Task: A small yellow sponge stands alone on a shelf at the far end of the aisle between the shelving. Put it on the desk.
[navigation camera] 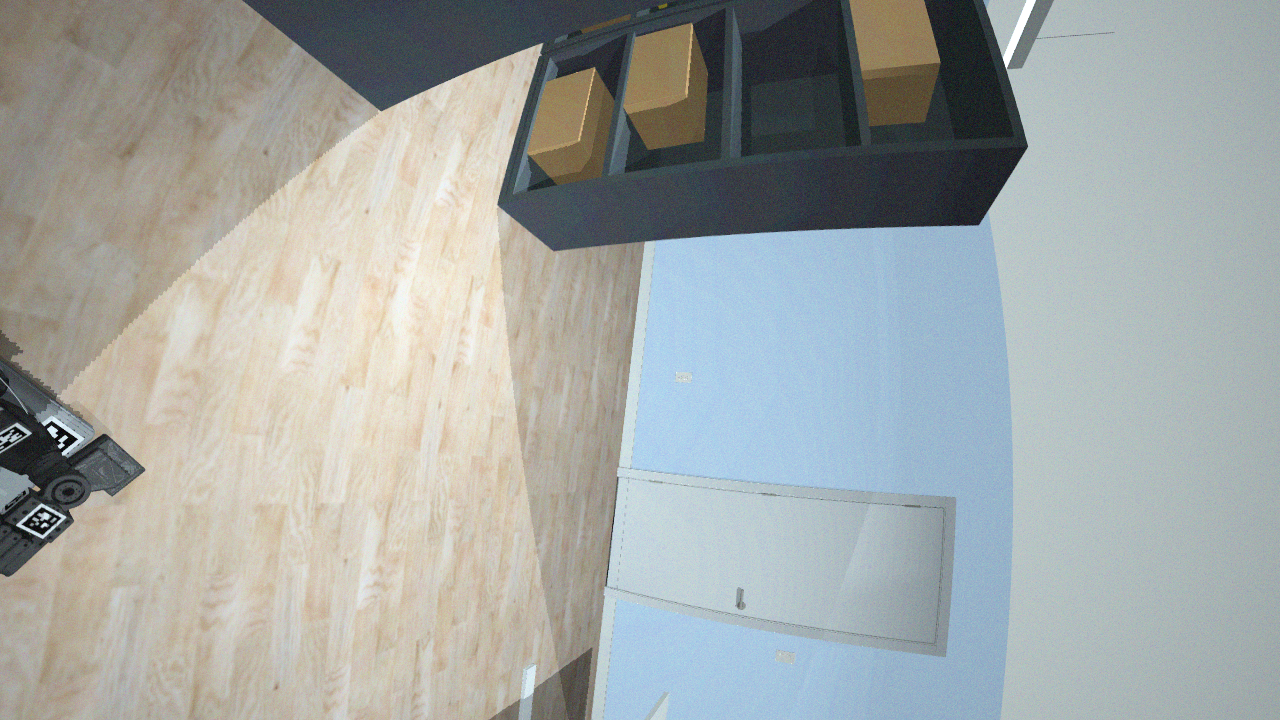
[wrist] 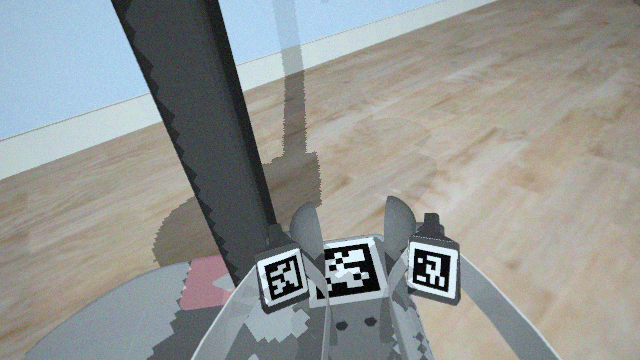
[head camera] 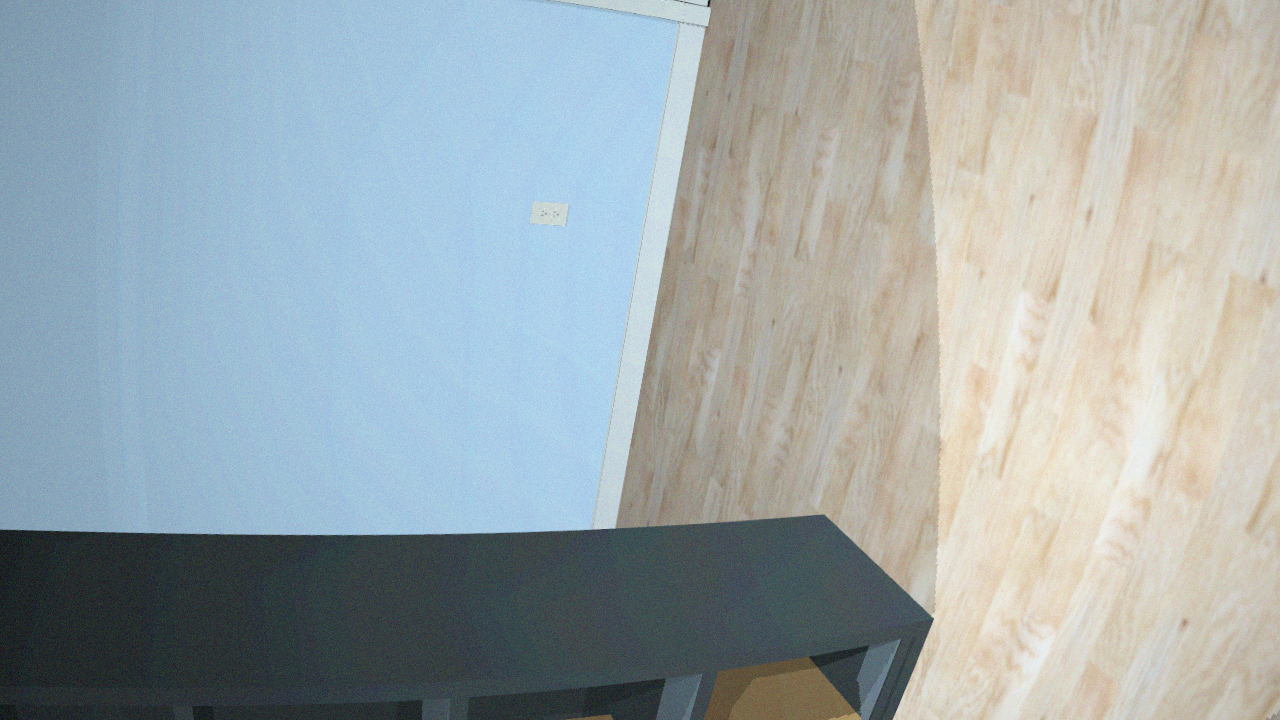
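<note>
A tiny yellow patch (navigation camera: 659, 7) shows at the top edge of the navigation view, among the far shelving; it is too small and cut off to tell whether it is the sponge. The desk cannot be made out in these views. My gripper (wrist: 351, 226) is open in the wrist view, with its two rounded fingertips apart and no object between them. It hangs over the robot's own base, away from the shelving. Part of the wrist shows at the left edge of the navigation view.
A dark shelf unit (head camera: 402, 608) (navigation camera: 787, 192) holds cardboard boxes (navigation camera: 572, 116) (navigation camera: 666, 85) (head camera: 783, 689). Another dark unit (navigation camera: 384, 40) stands at the upper left of the navigation view. A door (navigation camera: 787, 564) is in the blue wall (head camera: 358, 268) (navigation camera: 805, 358). A thin white post (navigation camera: 528, 689) shows at the bottom.
</note>
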